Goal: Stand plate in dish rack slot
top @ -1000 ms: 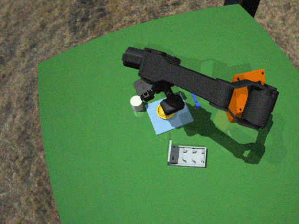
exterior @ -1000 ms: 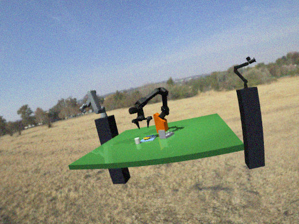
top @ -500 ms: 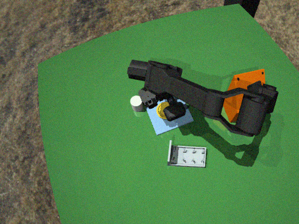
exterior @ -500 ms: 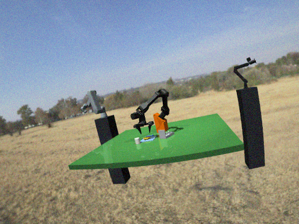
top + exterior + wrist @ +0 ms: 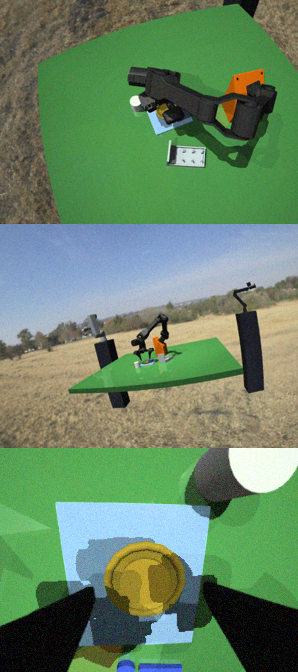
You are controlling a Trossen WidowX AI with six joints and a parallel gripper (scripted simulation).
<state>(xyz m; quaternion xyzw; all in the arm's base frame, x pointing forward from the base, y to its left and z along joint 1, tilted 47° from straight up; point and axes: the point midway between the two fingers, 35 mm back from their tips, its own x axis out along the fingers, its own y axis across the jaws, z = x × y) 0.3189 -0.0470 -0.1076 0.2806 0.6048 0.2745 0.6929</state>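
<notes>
Right now my gripper tip is 2 cm above the yellow plate. The rest, counted from my gripper tip: white cup 9 cm ahead, 6 cm to the right, 1 cm below; then grey dish rack 1 cm behind, 20 cm to the left, 2 cm below; then blue spoon 13 cm behind, 3 cm below.
</notes>
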